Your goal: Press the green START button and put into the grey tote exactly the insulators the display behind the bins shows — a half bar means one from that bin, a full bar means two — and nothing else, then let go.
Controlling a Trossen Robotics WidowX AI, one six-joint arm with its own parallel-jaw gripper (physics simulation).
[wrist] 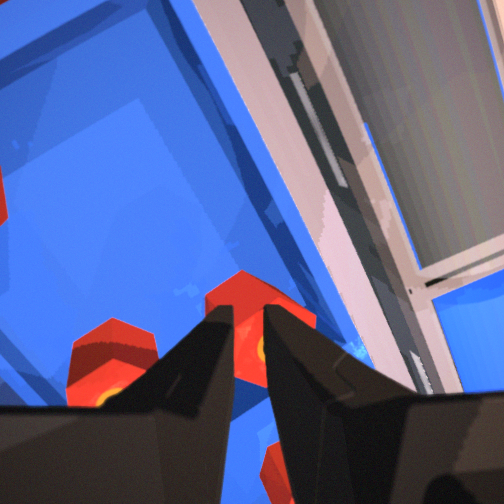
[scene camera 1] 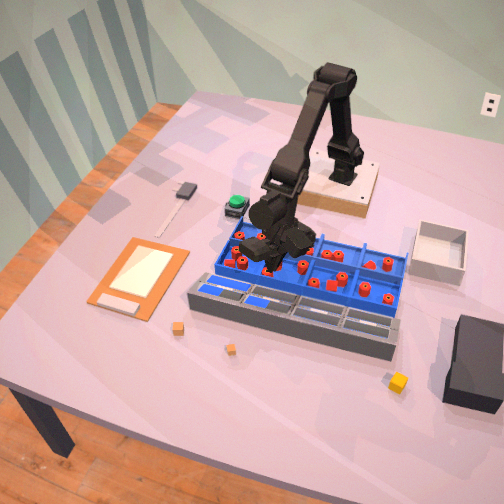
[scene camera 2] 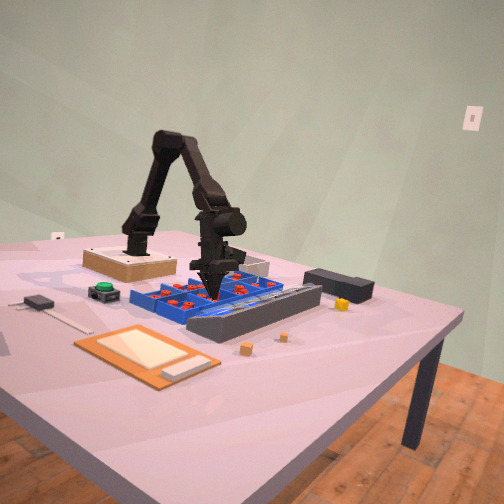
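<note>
My gripper is down inside a front-left compartment of the blue bin tray, its two fingers close together around a red insulator; it looks shut on it. Another red insulator lies just to the left. In the scene view the gripper sits low in the tray among several red insulators. The display bar in front of the tray shows blue segments at its left end. The green START button stands behind the tray. The grey tote is at the right and looks empty.
An orange clipboard lies at the left. A dark box stands at the right front. Small cubes lie near the front, and a scraper tool is at the left rear.
</note>
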